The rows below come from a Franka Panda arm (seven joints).
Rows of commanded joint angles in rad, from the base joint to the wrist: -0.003, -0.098, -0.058, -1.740, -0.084, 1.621, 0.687; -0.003, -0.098, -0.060, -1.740, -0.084, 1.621, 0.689; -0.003, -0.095, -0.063, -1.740, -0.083, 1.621, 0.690; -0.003, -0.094, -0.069, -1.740, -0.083, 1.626, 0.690; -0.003, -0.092, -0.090, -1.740, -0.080, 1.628, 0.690; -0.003, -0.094, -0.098, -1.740, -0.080, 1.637, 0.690; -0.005, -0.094, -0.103, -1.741, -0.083, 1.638, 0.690; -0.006, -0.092, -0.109, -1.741, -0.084, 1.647, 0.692; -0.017, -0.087, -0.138, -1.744, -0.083, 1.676, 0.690; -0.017, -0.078, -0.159, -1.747, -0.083, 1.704, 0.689; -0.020, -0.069, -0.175, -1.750, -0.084, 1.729, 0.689; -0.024, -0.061, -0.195, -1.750, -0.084, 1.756, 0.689; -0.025, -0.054, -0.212, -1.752, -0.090, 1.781, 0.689; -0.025, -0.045, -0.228, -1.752, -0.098, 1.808, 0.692; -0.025, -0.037, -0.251, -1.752, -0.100, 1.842, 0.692; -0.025, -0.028, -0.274, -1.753, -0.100, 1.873, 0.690; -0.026, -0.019, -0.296, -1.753, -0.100, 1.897, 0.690; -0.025, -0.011, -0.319, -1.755, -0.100, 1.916, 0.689
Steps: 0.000, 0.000, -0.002, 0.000, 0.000, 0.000, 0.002; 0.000, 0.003, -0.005, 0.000, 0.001, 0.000, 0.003; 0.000, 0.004, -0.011, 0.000, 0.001, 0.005, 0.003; 0.000, 0.006, -0.032, 0.000, 0.004, 0.007, 0.003; 0.000, 0.004, -0.040, 0.000, 0.004, 0.016, 0.003; -0.002, 0.004, -0.045, -0.001, 0.001, 0.017, 0.003; -0.003, 0.006, -0.051, -0.001, 0.000, 0.026, 0.005; -0.014, 0.011, -0.080, -0.004, 0.001, 0.055, 0.003; -0.014, 0.020, -0.101, -0.007, 0.001, 0.083, 0.002; -0.017, 0.029, -0.117, -0.010, 0.000, 0.108, 0.002; -0.021, 0.037, -0.137, -0.010, 0.000, 0.135, 0.002; -0.022, 0.044, -0.154, -0.012, -0.006, 0.160, 0.002; -0.022, 0.053, -0.170, -0.012, -0.014, 0.187, 0.005; -0.022, 0.061, -0.193, -0.012, -0.016, 0.221, 0.005; -0.022, 0.070, -0.216, -0.013, -0.016, 0.252, 0.003; -0.023, 0.079, -0.238, -0.013, -0.016, 0.276, 0.003; -0.022, 0.087, -0.261, -0.015, -0.016, 0.295, 0.002
